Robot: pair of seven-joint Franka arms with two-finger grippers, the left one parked.
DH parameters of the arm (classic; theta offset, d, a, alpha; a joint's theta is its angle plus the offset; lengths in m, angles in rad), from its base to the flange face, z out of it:
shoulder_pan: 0 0.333 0 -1.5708
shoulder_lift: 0 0 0 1.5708
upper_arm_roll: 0 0.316 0.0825 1.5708
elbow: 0 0 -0.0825 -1.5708
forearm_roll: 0 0.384 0 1.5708
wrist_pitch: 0 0 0.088 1.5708
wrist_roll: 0 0.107 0 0
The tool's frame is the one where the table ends.
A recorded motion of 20 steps. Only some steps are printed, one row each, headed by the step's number.
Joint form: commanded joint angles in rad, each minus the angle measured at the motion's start. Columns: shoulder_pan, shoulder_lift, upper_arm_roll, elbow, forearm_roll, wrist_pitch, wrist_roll.
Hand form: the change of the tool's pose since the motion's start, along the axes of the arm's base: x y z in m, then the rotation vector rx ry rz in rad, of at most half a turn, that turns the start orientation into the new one. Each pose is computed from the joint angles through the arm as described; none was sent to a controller.
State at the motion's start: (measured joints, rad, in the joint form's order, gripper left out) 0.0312 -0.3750 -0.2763 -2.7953 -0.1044 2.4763 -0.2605
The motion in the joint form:
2: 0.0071 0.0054 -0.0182 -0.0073 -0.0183 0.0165 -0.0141
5: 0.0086 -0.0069 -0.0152 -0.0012 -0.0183 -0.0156 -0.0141
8: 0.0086 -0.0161 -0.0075 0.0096 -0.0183 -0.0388 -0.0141
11: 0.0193 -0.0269 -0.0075 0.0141 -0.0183 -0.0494 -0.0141
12: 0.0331 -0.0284 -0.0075 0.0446 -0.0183 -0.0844 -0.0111
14: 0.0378 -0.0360 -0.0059 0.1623 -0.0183 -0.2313 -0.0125
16: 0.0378 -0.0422 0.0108 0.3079 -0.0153 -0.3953 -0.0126
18: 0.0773 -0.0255 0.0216 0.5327 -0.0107 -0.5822 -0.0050
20: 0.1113 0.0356 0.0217 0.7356 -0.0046 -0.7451 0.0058
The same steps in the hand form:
2: -0.0016 -0.0028 -0.0039 -0.0069 -0.0026 0.0184
5: -0.0023 -0.0014 0.0000 -0.0043 0.0109 0.0229
8: -0.0005 0.0002 0.0058 -0.0061 0.0141 0.0295
11: 0.0007 0.0037 0.0105 -0.0053 0.0094 0.0400
12: 0.0076 0.0059 0.0205 -0.0072 0.0131 0.0483
14: 0.0261 -0.0021 0.0605 -0.0128 0.0367 0.0457
16: 0.0443 -0.0071 0.1148 -0.0237 0.0506 0.0448
18: 0.0699 -0.0002 0.1977 -0.0401 0.0314 0.0602
20: 0.0900 0.0067 0.2543 -0.0497 0.0530 0.0610

